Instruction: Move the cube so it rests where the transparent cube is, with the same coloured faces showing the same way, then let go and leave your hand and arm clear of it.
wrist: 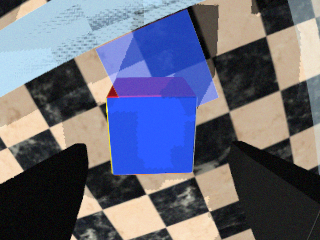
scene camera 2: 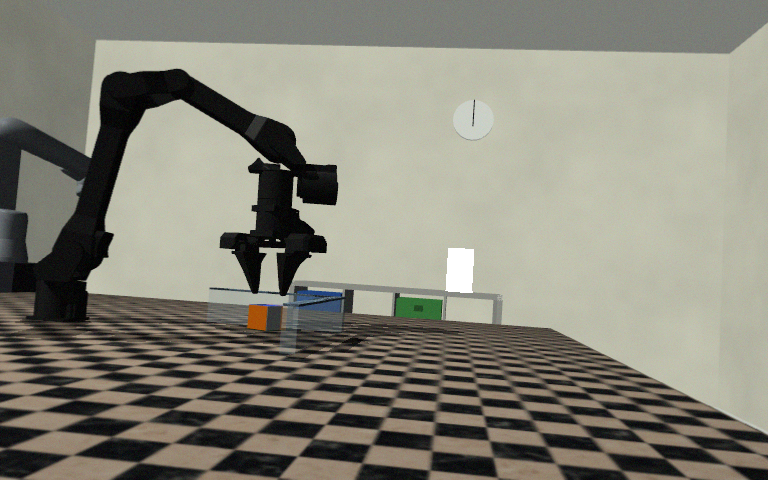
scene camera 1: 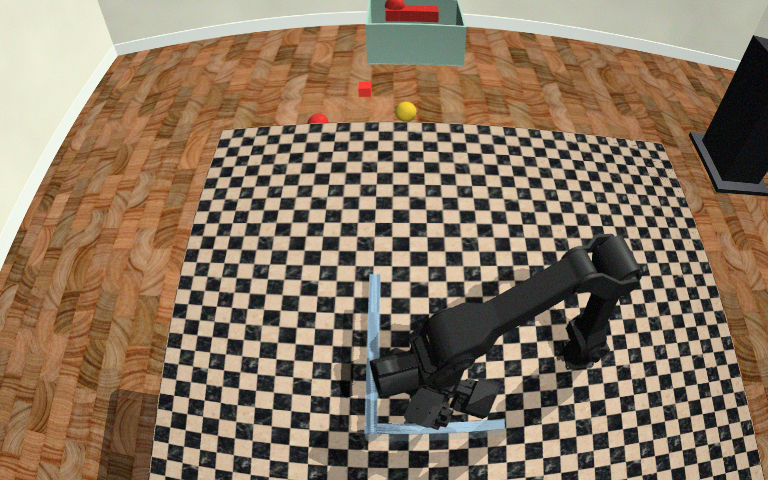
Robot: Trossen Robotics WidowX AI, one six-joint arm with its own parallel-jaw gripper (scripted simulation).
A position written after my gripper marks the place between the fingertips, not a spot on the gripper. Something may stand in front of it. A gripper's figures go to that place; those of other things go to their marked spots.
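There is a cube [wrist: 146, 135] here, and it sits 11 cm from the lens. My gripper [wrist: 159, 153] is 10 cm from the lens.
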